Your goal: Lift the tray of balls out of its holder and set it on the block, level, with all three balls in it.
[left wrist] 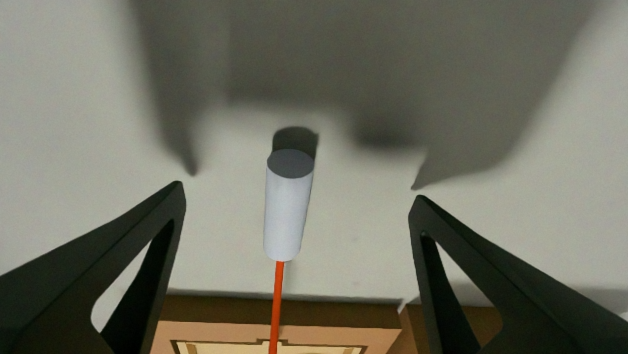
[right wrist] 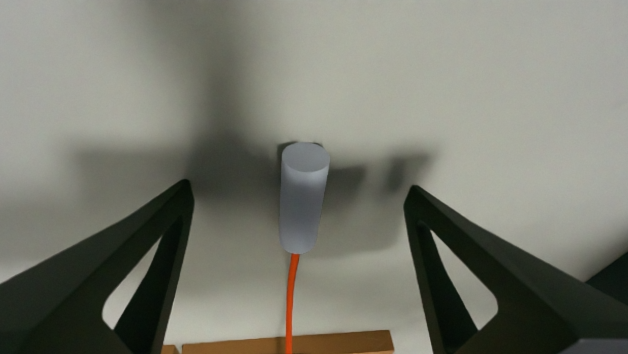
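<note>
My left gripper is open, with a light grey cylinder between its wide-apart fingers, touching neither. An orange cord runs from the cylinder to the bottom edge. My right gripper is open around another light grey cylinder, apart from both fingers. An orange cord runs down from it. In the left wrist view, part of a brown wooden holder shows at the bottom, with pale parts inside it. The balls and the block cannot be made out.
In the left wrist view another brown wooden piece stands right of the holder. In the right wrist view a brown wooden bar lies at the bottom edge. Shadows fall on the light table. A dark object shows at the right edge.
</note>
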